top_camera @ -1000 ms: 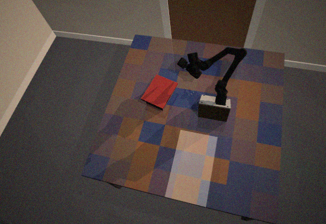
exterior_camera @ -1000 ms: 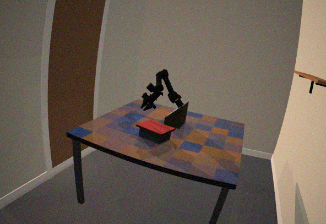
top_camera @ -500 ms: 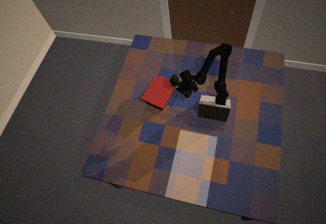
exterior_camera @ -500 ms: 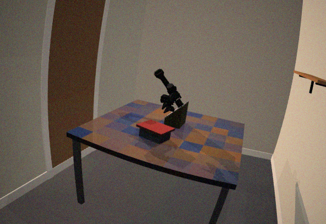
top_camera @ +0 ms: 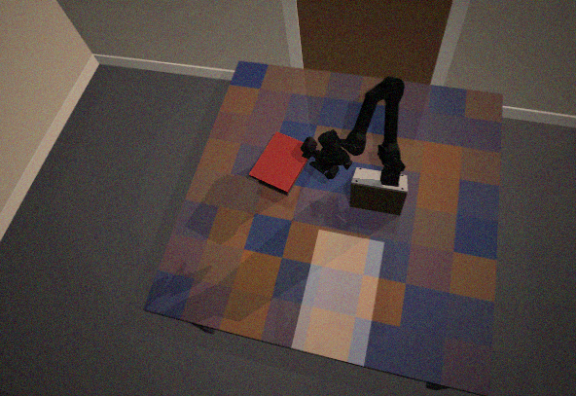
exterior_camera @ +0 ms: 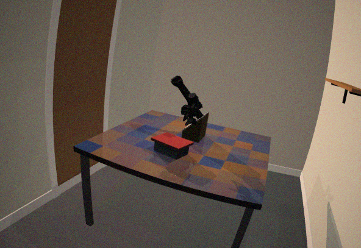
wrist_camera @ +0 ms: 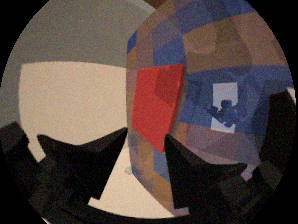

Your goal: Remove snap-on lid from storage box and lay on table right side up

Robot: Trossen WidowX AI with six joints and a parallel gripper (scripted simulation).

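Right now my gripper tip is 12 cm short of the lid, 4 cm to the left of it and 10 cm above it. From my gripper tip the other things lie so: grey-blue storage box 12 cm ahead, 4 cm to the right, 15 cm below.
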